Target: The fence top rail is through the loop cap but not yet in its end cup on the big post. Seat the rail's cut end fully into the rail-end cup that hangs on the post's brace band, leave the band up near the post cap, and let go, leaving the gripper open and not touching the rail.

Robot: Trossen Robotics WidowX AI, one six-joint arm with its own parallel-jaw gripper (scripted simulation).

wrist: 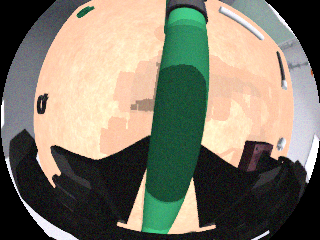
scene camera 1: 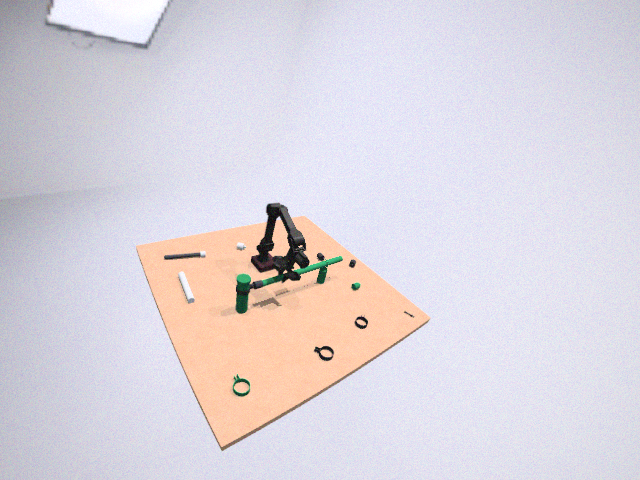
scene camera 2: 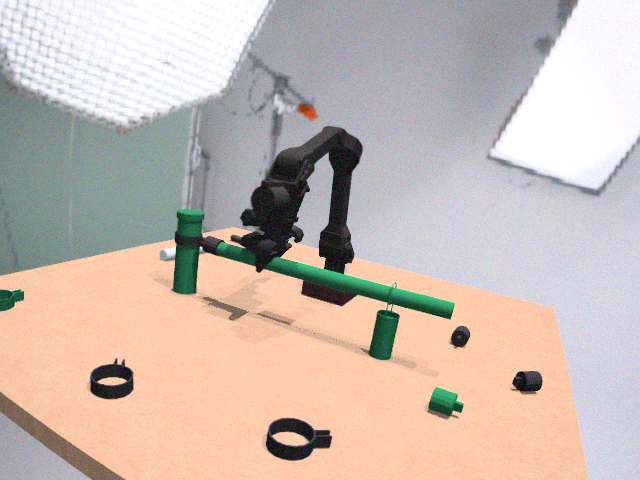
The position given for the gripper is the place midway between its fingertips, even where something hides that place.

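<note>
Scene camera 2: the gripper [scene camera 2: 262,270], a green top rail [scene camera 2: 368,289]. Wrist view: the gripper [wrist: 171,142], the green top rail [wrist: 178,121].
</note>
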